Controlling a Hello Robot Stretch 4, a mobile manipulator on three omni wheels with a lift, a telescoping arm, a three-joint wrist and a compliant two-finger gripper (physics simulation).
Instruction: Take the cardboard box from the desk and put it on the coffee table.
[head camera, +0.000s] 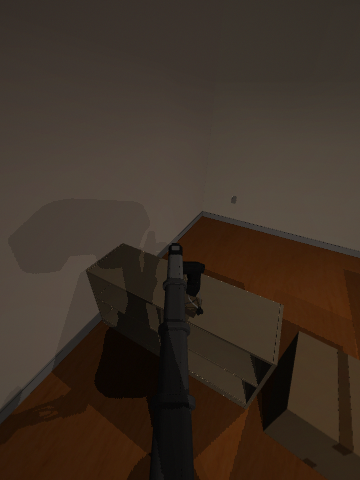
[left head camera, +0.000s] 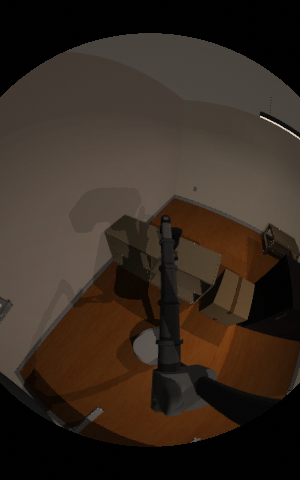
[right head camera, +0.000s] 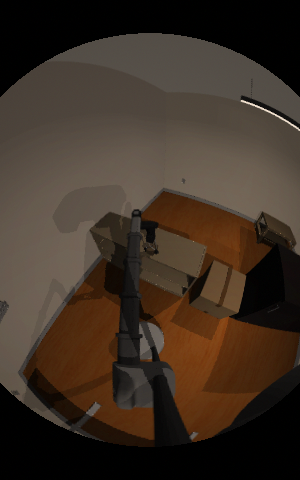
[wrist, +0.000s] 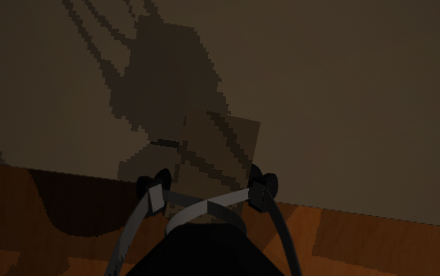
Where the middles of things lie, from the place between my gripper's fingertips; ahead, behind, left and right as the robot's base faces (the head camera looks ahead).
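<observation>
Large taped carton (head camera: 306, 414): my hand 0.27 m past it, 0.46 m above it, 0.76 m to the left of it.
</observation>
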